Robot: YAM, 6 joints.
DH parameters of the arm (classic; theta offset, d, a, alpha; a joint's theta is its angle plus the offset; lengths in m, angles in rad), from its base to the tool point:
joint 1: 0 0.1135 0.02 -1.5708
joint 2: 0 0 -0.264 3.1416
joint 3: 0.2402 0 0.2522 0
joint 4: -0.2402 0 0.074 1.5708
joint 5: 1.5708 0 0 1.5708
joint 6: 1.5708 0.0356 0 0
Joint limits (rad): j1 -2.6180..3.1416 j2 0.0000..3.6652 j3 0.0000..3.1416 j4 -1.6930..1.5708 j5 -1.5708..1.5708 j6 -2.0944..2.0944
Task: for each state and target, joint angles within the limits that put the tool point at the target. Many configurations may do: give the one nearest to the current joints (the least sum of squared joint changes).
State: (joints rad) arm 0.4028 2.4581 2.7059 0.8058 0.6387 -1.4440
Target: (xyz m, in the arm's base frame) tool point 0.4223 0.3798 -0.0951
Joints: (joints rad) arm 0.7702 3.1730 2.1894 0.6900 0.6468 -1.4440
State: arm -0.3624 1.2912 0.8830 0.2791 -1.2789 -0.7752
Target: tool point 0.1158 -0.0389 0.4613
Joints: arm -0.6098 0.7514 1.0151 0.3205 -1.3141 -0.7752
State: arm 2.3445 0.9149 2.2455 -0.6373 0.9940 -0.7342
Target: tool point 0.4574 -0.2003 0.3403
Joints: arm 2.6668 0.1364 2.6157 -0.6121 1.0540 -0.7342
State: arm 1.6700 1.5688 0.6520 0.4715 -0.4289 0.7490
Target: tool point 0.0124 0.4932 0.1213
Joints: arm 1.5210 2.2858 1.3851 0.5511 -0.3488 0.7490
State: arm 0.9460 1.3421 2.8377 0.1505 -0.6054 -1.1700
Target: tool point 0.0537 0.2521 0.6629
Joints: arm 1.2740 1.6985 2.4781 0.0164 -0.6796 -1.1700
